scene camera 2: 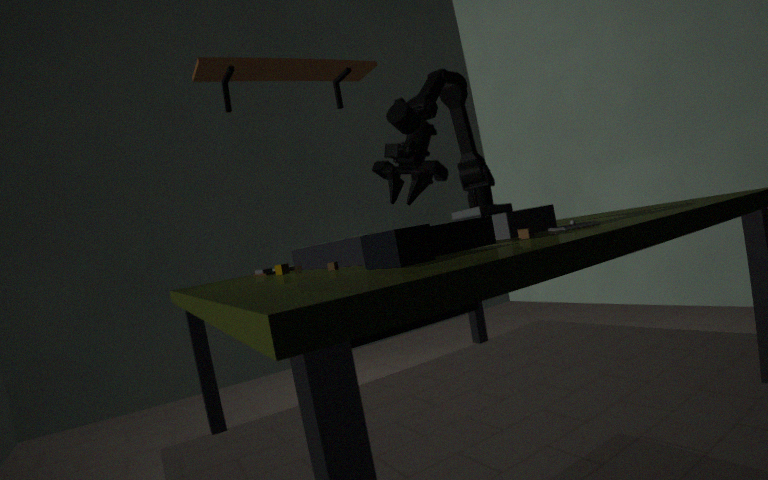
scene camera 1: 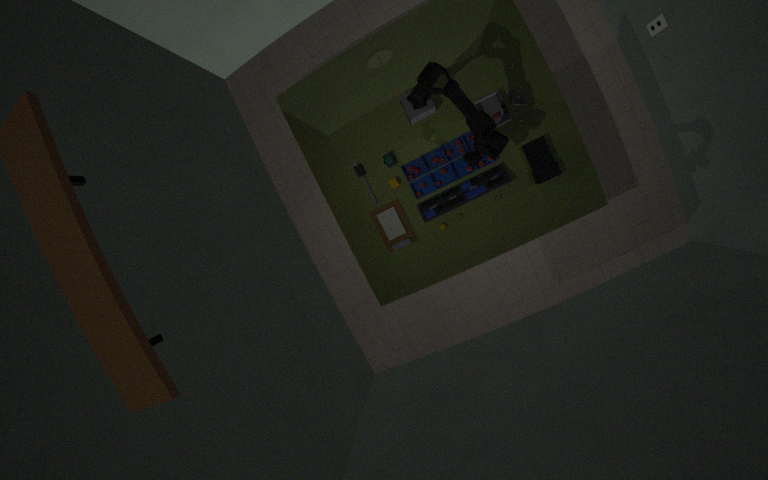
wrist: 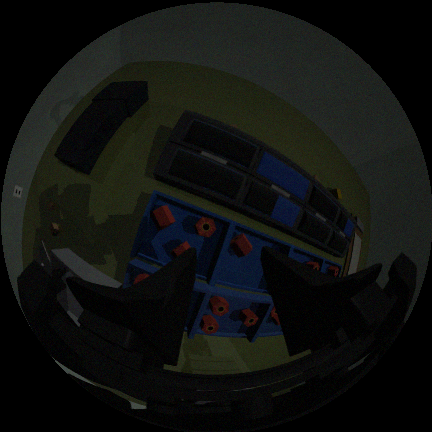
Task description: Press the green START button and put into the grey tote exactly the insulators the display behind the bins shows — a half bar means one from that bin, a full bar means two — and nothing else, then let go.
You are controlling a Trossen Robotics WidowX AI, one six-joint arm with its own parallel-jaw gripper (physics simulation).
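Places are measured from the arm's base along level axes (x right, y up, z back), in metres.
Pixels of known places: gripper, between the fingertips: (scene camera 2: 400,204) (scene camera 1: 481,158) (wrist: 229,253); arm's base, origin of its link: (scene camera 2: 482,207) (scene camera 1: 418,101) (wrist: 216,403).
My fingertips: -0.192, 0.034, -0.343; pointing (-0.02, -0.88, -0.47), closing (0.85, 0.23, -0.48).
Observation:
Ahead of a thing's pixels: the offset from my fingertips to its top centre, as dx, dy, dz. "spot": to the spot under its first point.
My gripper (scene camera 2: 400,203) (wrist: 229,253) is open and empty, high above the blue bins (scene camera 1: 450,176) (wrist: 235,272). In the wrist view one red insulator @(+0.047, -0.089, -0.023) (wrist: 242,245) lies in the bin below the fingertips, and the bin to its left holds three. Other bins hold more; fingers and arm hide some. The dark display (scene camera 1: 453,199) (wrist: 207,175) shows a full blue bar @(+0.054, -0.055, -0.144) (wrist: 284,174), a half bar @(+0.061, -0.071, -0.100) (wrist: 286,210) nearer the bins, and another blue bar at its far right, seemingly half. The grey tote @(-0.128, -0.064, +0.205) (wrist: 85,270) holds a red insulator @(-0.144, -0.088, +0.181) (scene camera 1: 496,114); the arm partly hides the tote. The green button @(+0.410, -0.077, +0.133) (scene camera 1: 388,159) stands left of the bins.
A black box @(-0.293, -0.062, -0.081) (scene camera 1: 542,160) (wrist: 102,127) stands right of the display in scene view 1. Yellow blocks @(+0.421, -0.079, +0.015) (scene camera 1: 394,182) @(+0.250, -0.092, -0.264) (scene camera 1: 442,226), a wood-framed white panel @(+0.493, -0.100, -0.194) (scene camera 1: 380,229) and a long-handled tool @(spot: +0.570, -0.099, +0.135) (scene camera 1: 359,169) lie about. A wall shelf (scene camera 1: 84,254) (scene camera 2: 283,69) hangs beyond the table.

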